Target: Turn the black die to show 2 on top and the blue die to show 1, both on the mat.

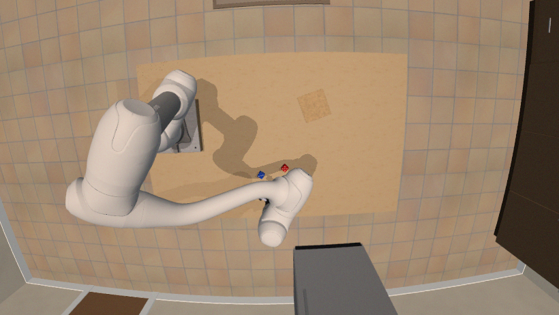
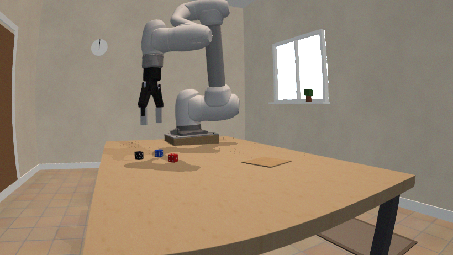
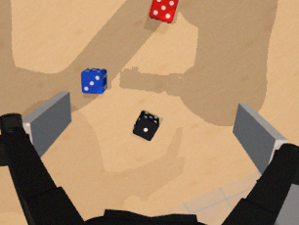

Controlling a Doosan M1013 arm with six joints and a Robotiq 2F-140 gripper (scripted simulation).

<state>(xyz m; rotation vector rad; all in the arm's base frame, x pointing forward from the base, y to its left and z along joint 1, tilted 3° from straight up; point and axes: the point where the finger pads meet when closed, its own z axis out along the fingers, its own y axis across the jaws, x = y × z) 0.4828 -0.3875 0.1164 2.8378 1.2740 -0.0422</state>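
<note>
The black die lies 140 mm below my hand, 50 mm to the right of it and 50 mm behind it. Also, from my hand: red die (140 mm below, 70 mm to the left, 60 mm ahead); blue die (140 mm below, 70 mm behind, 50 mm to the left); cork mat (360 mm to the left, 270 mm ahead, 160 mm below).
</note>
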